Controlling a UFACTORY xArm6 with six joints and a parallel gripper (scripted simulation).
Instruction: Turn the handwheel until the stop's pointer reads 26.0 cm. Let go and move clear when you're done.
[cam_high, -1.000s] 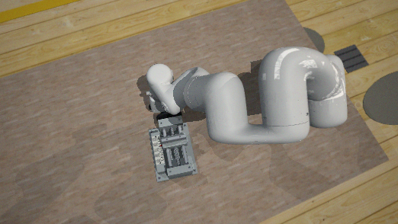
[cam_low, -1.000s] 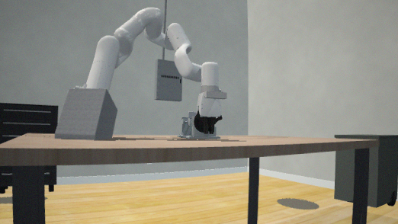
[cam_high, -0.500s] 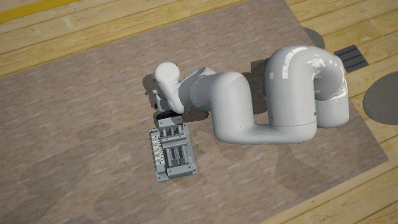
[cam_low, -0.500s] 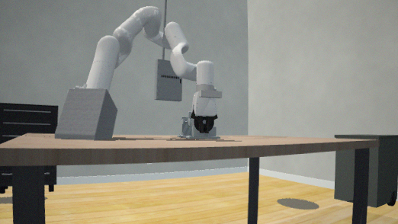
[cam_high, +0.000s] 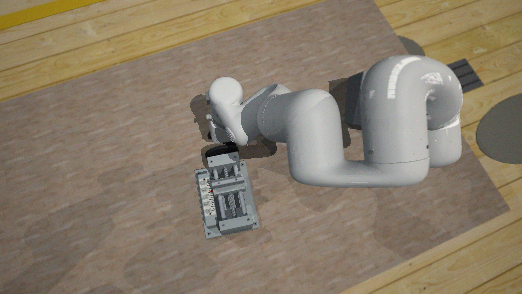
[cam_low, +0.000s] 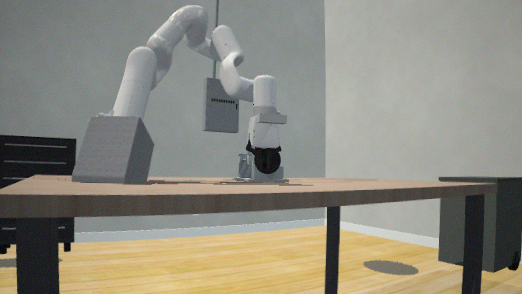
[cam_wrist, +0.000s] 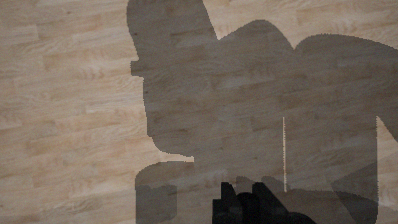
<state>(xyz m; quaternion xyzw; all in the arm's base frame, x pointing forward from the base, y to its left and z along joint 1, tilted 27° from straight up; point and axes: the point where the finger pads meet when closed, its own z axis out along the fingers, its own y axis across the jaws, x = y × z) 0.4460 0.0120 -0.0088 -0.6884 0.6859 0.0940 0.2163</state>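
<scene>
Now: hand 14 cm to the right of the stop carriage, 4 cm short of it and 3 cm below it. From my hand the other things lie so: handwheel (2 cm to the left, 1 cm ahead).
</scene>
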